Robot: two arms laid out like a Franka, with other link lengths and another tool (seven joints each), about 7 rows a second.
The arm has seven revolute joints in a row. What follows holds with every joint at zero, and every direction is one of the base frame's.
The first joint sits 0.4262 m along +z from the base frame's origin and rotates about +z.
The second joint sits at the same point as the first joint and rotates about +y.
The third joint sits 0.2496 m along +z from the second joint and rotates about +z.
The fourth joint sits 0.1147 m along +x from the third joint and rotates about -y.
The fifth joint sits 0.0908 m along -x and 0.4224 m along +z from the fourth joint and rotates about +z.
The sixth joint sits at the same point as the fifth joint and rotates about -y.
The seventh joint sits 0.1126 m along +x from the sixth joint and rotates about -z.
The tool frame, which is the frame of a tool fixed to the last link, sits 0.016 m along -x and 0.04 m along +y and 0.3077 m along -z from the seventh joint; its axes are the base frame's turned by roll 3.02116, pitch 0 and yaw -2.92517 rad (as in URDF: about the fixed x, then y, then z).
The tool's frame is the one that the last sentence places.
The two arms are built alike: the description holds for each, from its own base.
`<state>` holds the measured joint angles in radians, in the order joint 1, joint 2, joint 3, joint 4, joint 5, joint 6, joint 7, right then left.
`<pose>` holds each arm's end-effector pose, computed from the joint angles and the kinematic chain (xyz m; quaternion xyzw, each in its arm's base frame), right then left.
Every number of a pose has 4 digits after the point. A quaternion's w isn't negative.
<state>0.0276 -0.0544 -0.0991 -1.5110 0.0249 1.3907 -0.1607 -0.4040 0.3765 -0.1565 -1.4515 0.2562 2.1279 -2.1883</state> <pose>0.5818 0.0029 0.5081 0.1521 -0.9843 -0.0814 0.0381 0.6945 -0.4095 0.3292 -0.7640 0.6341 -0.1046 0.0572</pose>
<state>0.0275 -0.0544 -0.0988 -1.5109 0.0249 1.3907 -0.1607 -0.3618 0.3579 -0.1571 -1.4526 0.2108 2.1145 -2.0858</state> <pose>0.5818 0.0031 0.5082 0.1522 -0.9843 -0.0813 0.0381 0.7029 -0.3829 0.3403 -0.7515 0.6501 -0.1010 0.0495</pose>
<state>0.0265 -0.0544 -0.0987 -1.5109 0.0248 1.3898 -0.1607 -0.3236 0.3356 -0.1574 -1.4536 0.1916 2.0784 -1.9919</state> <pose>0.5815 0.0025 0.5081 0.1517 -0.9843 -0.0814 0.0385 0.7072 -0.3509 0.3507 -0.7379 0.6672 -0.0877 0.0514</pose>
